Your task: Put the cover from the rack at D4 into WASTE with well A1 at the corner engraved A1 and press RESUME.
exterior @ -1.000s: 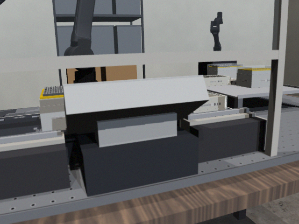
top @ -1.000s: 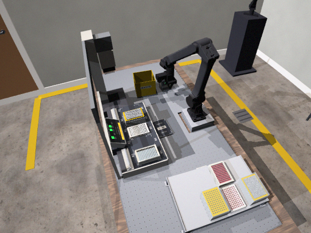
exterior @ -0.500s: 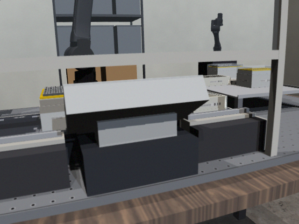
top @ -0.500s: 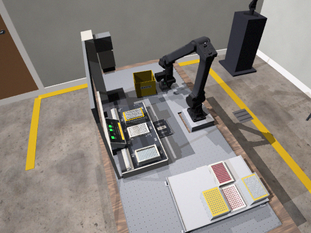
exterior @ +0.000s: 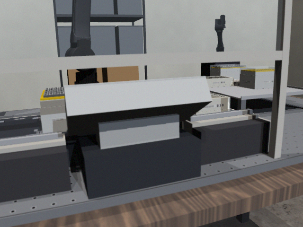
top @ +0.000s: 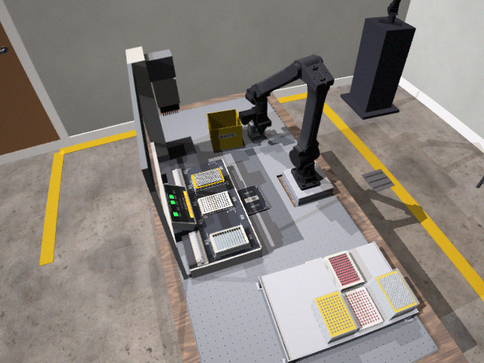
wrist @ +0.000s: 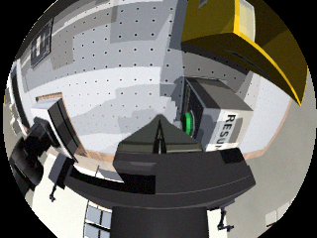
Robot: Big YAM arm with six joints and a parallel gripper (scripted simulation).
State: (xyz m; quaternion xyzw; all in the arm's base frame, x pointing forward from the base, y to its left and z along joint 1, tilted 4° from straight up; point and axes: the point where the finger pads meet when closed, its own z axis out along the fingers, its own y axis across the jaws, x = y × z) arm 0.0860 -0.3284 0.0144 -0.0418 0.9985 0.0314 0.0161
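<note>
Right now the resume box is 50 mm to the right of my hand and 10 mm below it. Also, from my hand: white well plate (320 mm ahead, 360 mm to the left, 10 mm below); clear cover (160 mm ahead, 100 mm to the right, 60 mm below); yellow waste bin (160 mm ahead, 100 mm to the right, 40 mm below).
</note>
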